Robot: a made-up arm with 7 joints.
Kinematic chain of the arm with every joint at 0, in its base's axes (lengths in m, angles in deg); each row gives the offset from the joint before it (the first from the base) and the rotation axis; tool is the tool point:
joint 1: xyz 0 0 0 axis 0 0.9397 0.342
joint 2: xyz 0 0 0 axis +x
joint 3: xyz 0 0 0 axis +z
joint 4: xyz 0.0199 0 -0.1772 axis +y
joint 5: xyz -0.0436 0 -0.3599 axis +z
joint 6: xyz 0 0 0 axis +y
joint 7: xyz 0 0 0 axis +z
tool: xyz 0 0 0
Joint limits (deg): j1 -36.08..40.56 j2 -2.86..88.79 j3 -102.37..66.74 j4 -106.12..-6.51 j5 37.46..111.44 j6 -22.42..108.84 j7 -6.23..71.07
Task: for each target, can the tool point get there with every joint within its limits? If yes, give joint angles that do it. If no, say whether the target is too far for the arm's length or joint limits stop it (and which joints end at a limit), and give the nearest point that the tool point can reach.
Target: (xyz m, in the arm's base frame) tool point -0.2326 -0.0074 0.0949
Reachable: no: joint limits stop it (at a limit: joint 1, joint 2, joint 3, joint 4) | nearest point -0.3132 0.0615 -0.2346 | short by 0.346 m
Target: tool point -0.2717 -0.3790 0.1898
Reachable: no: joint limits stop it (at a limit: joint 2, joint 3, joint 4) | nearest point -0.0580 -0.3855 -0.0704 | short by 0.337 m
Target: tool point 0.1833 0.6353 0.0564
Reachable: no: too far | nearest point 0.1494 0.5178 0.0460 | short by 0.123 m
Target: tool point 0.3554 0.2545 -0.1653
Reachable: yes | joints 1.82 59.60 -1.03 -78.06 90.05 49.13 19.32
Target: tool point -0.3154 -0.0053 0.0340
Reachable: no: joint limits stop it (at a limit: joint 1, joint 2, joint 3, joint 4) | nearest point -0.3132 0.0615 -0.2346 | short by 0.277 m
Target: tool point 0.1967 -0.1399 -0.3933
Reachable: yes | joints -25.74 37.42 -84.16 -80.71 100.66 37.72 20.21
